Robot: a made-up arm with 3 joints.
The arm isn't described. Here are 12 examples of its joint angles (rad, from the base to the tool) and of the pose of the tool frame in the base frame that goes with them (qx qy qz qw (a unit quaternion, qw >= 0); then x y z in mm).
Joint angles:
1: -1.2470 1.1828 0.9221
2: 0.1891 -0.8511 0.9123
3: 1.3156 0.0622 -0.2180
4: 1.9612 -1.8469 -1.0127
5: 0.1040 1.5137 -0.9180
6: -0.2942 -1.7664 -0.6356
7: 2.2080 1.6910 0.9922
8: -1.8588 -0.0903 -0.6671
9: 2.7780 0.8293 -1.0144
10: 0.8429 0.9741 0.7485
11: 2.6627 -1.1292 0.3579
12: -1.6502 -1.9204 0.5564
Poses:
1: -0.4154 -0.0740 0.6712 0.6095 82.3 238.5 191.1
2: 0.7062 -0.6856 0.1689 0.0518 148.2 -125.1 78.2
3: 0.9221 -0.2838 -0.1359 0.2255 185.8 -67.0 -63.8
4: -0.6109 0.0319 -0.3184 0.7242 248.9 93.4 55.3
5: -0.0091 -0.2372 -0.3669 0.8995 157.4 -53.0 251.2
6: 0.9548 0.1099 0.1792 0.2103 256.5 28.9 120.4
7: 0.6353 -0.5940 -0.0002 0.4936 113.4 -34.7 9.5
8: -0.2054 -0.1481 0.0973 0.9625 195.5 214.7 254.4
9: -0.9239 -0.3165 0.1980 0.0846 165.8 218.7 -94.7
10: 0.4336 -0.6082 0.2119 0.6302 103.4 -99.6 150.8
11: -0.3600 0.2381 0.4213 0.7976 192.8 254.9 -10.3
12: 0.7749 -0.2520 0.3322 0.4749 218.0 64.3 216.5
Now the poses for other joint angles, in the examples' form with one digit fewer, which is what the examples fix.
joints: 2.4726 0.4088 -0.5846
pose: -0.960 -0.038 0.240 0.138 181 161 -118
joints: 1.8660 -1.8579 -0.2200
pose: -0.540 0.153 0.008 0.828 252 122 4
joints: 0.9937 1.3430 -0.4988
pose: 0.461 -0.181 -0.259 0.829 170 -118 95
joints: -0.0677 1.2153 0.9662
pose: -0.007 -0.418 0.550 0.723 85 56 265
